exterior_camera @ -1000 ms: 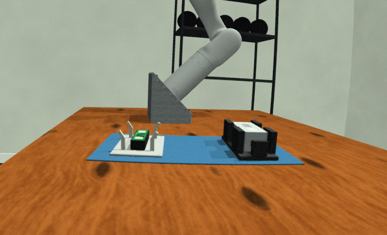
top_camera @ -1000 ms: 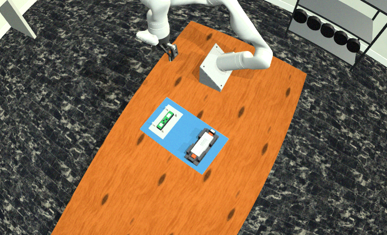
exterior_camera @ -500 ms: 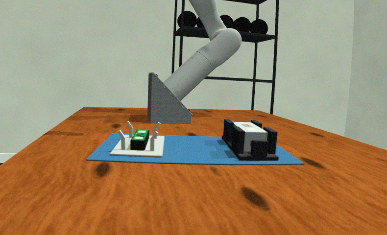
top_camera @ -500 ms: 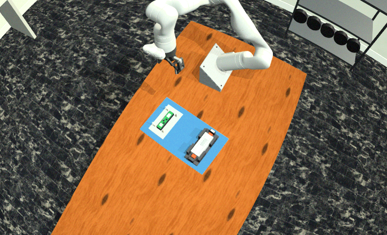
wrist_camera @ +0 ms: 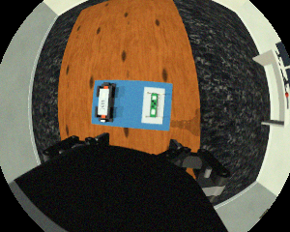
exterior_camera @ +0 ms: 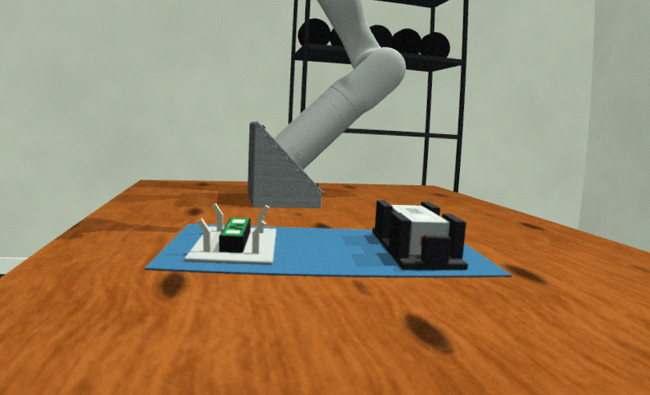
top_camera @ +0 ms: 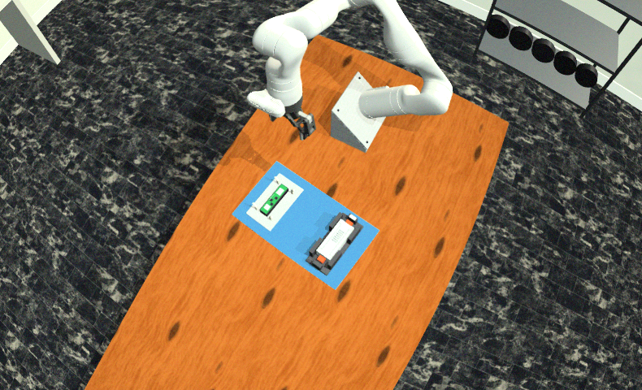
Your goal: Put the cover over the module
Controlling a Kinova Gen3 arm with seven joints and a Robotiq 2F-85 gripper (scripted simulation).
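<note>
The cover lies 36 cm below my hand, 17 cm to the left of it and 12 cm ahead of it.
</note>
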